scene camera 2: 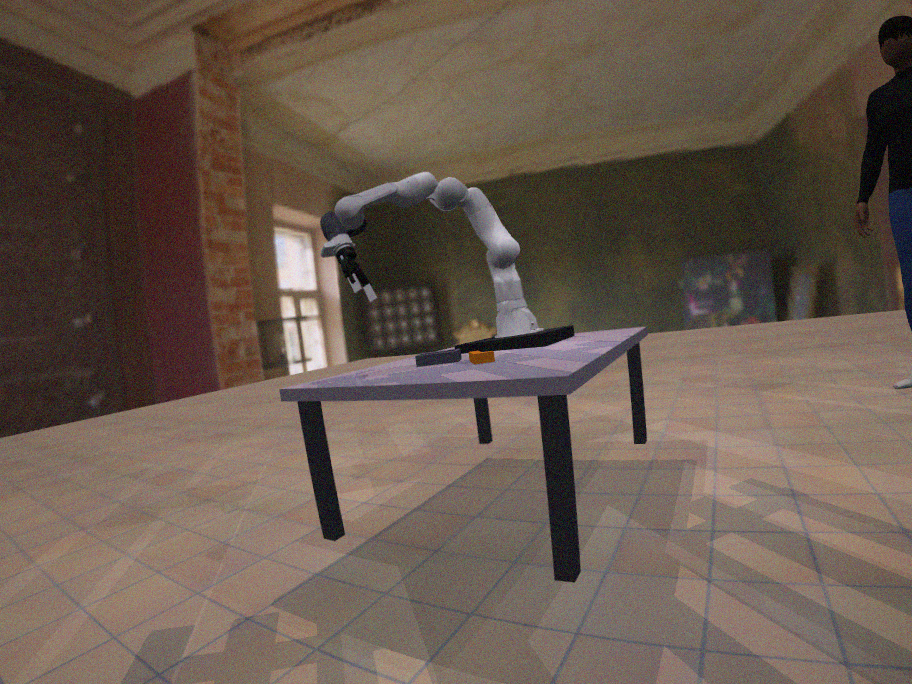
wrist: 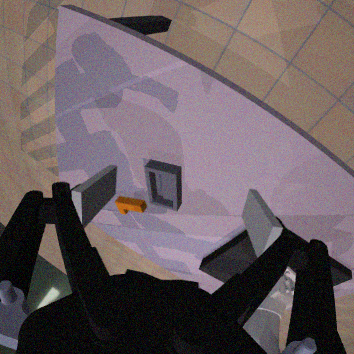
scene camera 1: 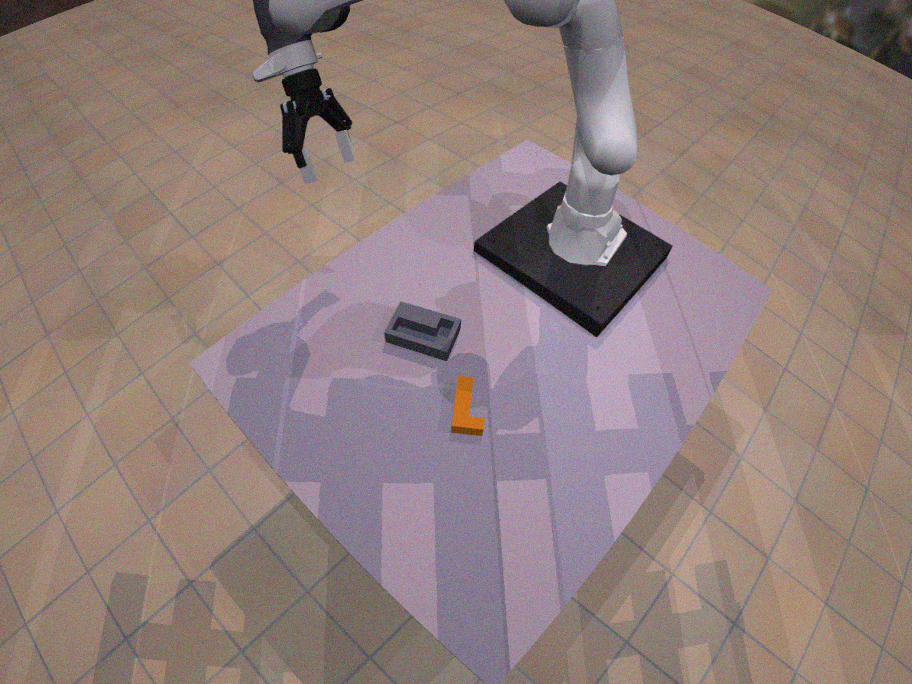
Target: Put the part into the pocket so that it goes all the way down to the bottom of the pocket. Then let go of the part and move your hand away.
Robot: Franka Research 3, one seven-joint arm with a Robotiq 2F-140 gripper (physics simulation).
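Observation:
An orange L-shaped part lies flat on the table. A dark grey block with an L-shaped pocket in its top stands on the table near the part, apart from it. The pocket is open and holds no part. My gripper is open, its two flat grey fingertips wide apart with nothing between them. It hangs high above the table level, well away from the part and the block.
The lilac table carries the black base plate of the arm. Shadows cross the table top. A person stands at the far right in scene camera 2.

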